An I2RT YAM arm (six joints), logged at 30 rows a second.
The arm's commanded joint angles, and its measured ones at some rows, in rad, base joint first. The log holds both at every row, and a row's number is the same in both.
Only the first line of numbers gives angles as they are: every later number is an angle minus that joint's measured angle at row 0.
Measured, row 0:
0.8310 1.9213 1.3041 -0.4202 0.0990 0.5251
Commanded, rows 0 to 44:
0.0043 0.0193 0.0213 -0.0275 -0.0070 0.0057
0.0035 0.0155 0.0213 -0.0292 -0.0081 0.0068
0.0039 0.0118 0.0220 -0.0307 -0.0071 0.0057
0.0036 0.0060 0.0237 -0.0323 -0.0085 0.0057
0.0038 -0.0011 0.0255 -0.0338 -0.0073 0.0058
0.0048 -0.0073 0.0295 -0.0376 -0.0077 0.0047
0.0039 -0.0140 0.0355 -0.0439 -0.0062 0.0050
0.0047 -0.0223 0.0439 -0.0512 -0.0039 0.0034
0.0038 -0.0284 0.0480 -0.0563 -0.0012 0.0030
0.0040 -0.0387 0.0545 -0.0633 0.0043 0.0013
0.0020 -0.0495 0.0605 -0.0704 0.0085 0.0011
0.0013 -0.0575 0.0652 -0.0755 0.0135 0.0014
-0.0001 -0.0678 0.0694 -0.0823 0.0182 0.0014
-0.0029 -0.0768 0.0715 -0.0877 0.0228 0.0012
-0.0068 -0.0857 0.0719 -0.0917 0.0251 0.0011
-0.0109 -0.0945 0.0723 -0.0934 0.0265 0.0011
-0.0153 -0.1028 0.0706 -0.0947 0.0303 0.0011
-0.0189 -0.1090 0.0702 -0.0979 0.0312 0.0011
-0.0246 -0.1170 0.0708 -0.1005 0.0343 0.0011
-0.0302 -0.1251 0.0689 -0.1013 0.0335 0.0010
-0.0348 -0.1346 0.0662 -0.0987 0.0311 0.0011
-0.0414 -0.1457 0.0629 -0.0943 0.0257 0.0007
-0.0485 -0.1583 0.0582 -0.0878 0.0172 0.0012
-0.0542 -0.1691 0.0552 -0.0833 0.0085 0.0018
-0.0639 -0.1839 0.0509 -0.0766 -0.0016 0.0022
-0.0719 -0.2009 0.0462 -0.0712 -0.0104 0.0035
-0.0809 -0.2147 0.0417 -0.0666 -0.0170 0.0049
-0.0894 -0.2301 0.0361 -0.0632 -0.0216 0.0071
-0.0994 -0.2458 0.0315 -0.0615 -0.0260 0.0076
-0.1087 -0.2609 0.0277 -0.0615 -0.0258 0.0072
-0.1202 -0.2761 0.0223 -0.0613 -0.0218 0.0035
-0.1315 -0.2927 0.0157 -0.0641 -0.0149 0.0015
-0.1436 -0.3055 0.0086 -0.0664 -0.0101 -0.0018
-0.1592 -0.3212 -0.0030 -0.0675 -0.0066 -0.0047
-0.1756 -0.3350 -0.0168 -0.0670 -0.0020 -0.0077
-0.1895 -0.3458 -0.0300 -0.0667 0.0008 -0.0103
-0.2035 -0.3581 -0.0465 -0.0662 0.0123 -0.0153
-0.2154 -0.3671 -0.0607 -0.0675 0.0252 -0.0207
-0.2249 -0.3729 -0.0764 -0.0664 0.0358 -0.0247
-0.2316 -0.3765 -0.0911 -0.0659 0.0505 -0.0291
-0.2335 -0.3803 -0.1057 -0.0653 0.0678 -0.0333
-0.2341 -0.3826 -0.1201 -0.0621 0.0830 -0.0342
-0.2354 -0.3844 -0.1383 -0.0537 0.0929 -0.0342
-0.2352 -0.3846 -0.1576 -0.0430 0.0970 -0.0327
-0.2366 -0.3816 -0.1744 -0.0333 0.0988 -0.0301
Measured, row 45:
-0.2422 -0.3620 -0.1469 -0.0462 0.0580 -0.0137
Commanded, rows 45 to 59:
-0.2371 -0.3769 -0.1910 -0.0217 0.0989 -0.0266
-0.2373 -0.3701 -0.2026 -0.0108 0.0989 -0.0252
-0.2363 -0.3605 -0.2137 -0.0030 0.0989 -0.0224
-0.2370 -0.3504 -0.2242 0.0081 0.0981 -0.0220
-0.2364 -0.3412 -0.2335 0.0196 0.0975 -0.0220
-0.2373 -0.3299 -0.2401 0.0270 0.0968 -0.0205
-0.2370 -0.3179 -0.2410 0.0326 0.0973 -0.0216
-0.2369 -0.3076 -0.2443 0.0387 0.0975 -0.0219
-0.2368 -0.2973 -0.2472 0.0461 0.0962 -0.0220
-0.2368 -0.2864 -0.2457 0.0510 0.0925 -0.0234
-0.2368 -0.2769 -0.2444 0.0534 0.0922 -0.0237
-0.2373 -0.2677 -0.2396 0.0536 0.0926 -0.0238
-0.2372 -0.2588 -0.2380 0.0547 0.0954 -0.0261
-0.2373 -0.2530 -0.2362 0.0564 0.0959 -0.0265
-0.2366 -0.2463 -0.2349 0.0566 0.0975 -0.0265
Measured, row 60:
-0.2414 -0.2468 -0.2453 0.0378 0.0797 -0.0134
